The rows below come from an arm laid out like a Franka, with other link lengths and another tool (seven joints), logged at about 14 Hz.
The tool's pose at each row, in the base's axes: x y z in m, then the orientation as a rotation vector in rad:
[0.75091, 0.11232, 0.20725, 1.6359, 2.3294, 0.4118]
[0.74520, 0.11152, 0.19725, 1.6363, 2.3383, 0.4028]
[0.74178, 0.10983, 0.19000, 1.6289, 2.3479, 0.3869]
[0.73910, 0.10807, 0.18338, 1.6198, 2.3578, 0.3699]
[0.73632, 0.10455, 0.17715, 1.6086, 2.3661, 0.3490]
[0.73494, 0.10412, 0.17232, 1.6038, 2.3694, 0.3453]
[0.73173, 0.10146, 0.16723, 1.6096, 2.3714, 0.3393]
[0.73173, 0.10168, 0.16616, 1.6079, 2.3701, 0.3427]
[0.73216, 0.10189, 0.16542, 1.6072, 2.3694, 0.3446]
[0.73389, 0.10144, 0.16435, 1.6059, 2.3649, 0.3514]
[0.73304, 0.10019, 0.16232, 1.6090, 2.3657, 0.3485]
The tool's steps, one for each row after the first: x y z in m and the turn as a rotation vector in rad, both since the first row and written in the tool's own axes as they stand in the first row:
[0.00165, -0.00898, 0.00706, 0.0091, 0.0018, -0.0032]
[0.00156, -0.01523, 0.01235, 0.0188, -0.0017, -0.0123]
[0.00113, -0.02063, 0.01734, 0.0287, -0.0060, -0.0226]
[-0.00094, -0.02653, 0.02179, 0.0390, -0.0138, -0.0342]
[-0.00064, -0.02969, 0.02570, 0.0407, -0.0147, -0.0386]
[-0.00182, -0.03525, 0.02901, 0.0469, -0.0143, -0.0361]
[-0.00156, -0.03558, 0.03001, 0.0439, -0.0142, -0.0364]
[-0.00146, -0.03542, 0.03087, 0.0424, -0.0140, -0.0365]
[-0.00240, -0.03447, 0.03247, 0.0362, -0.0143, -0.0353]
[-0.00319, -0.03638, 0.03393, 0.0392, -0.0141, -0.0339]

